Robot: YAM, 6 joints.
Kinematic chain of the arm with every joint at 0, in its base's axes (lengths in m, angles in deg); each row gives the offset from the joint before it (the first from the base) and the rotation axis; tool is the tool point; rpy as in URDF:
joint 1: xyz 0 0 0.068 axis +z
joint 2: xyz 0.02 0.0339 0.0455 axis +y
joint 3: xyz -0.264 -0.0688 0 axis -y
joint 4: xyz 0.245 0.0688 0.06 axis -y
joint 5: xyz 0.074 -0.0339 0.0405 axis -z
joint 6: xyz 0.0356 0 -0.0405 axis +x
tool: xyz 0 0 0 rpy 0 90 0
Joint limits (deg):
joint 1: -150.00..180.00
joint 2: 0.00..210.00
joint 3: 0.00..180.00
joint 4: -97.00..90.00
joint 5: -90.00..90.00
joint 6: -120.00..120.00
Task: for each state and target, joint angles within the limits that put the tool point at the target. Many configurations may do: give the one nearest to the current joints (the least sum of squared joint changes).
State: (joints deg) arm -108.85 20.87 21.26 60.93 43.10 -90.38
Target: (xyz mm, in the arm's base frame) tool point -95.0 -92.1 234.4
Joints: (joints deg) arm -124.74 32.27 4.00 54.16 45.93 -90.38
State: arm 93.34 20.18 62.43 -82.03 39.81 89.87
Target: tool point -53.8 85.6 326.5
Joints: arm 131.45 41.94 57.97 -73.21 27.32 89.87
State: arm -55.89 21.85 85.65 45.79 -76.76 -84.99
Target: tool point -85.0 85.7 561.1
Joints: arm -28.77 30.40 82.80 44.46 -73.89 -84.99
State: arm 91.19 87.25 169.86 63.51 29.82 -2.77
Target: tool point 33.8 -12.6 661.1
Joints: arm 110.14 100.77 177.70 81.21 50.31 -2.77
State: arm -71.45 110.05 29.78 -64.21 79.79 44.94
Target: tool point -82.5 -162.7 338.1
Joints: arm -105.66 64.43 63.94 -68.54 85.95 44.94
